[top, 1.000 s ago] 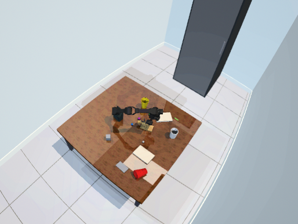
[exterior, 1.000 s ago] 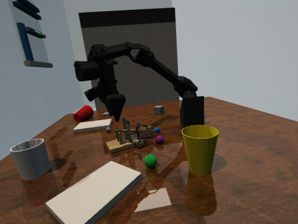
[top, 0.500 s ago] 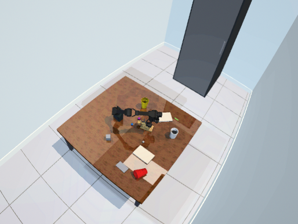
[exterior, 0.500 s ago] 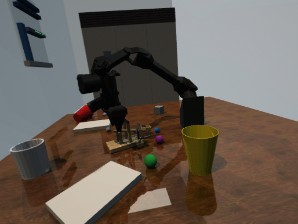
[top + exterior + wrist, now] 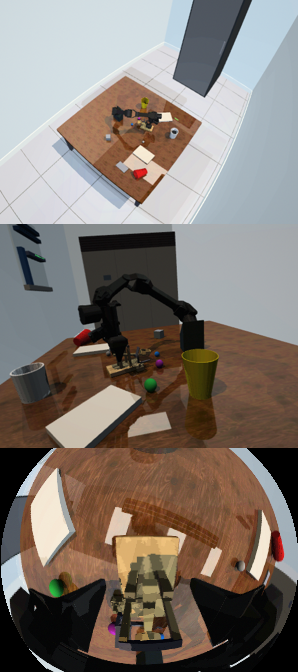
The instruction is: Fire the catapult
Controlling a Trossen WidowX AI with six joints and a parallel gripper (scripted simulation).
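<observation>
The purple ball lies 170 mm behind my gripper tip, 30 mm to the left of it and 40 mm below it. The rest, counted from my gripper tip: blue ball 180 mm behind, 90 mm to the right, 50 mm below; then green ball 100 mm behind, 170 mm to the left, 40 mm below; then wooden catapult 70 mm behind, 10 mm to the right, 10 mm below.
</observation>
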